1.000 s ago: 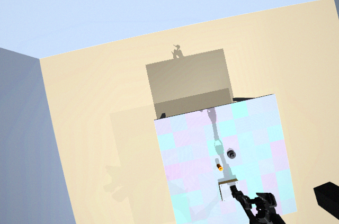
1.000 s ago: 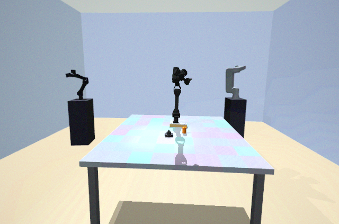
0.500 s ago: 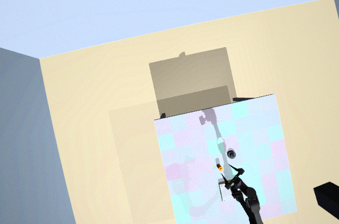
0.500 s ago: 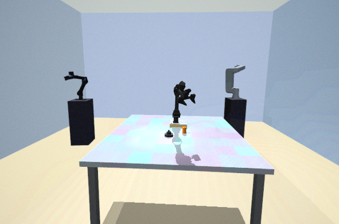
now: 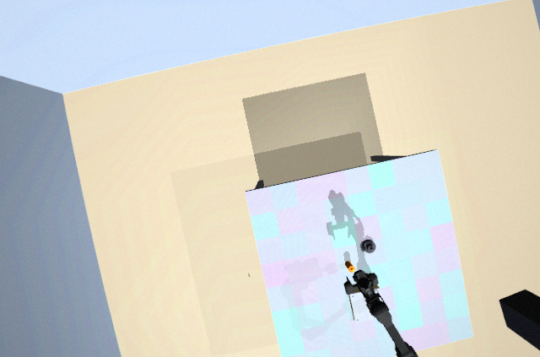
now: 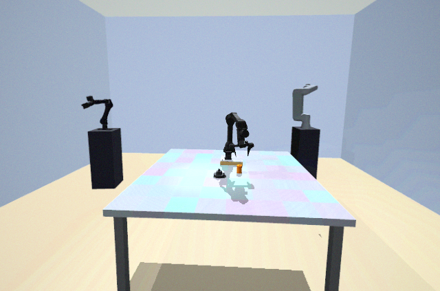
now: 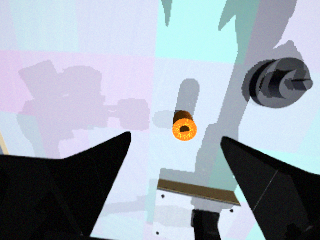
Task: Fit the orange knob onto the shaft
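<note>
My gripper tip is now 2 cm past the orange knob, 1 cm to the left of it and 11 cm above it. Also, from my gripper tip: round pedestal: 5 cm ahead, 18 cm to the right, 11 cm below.
</note>
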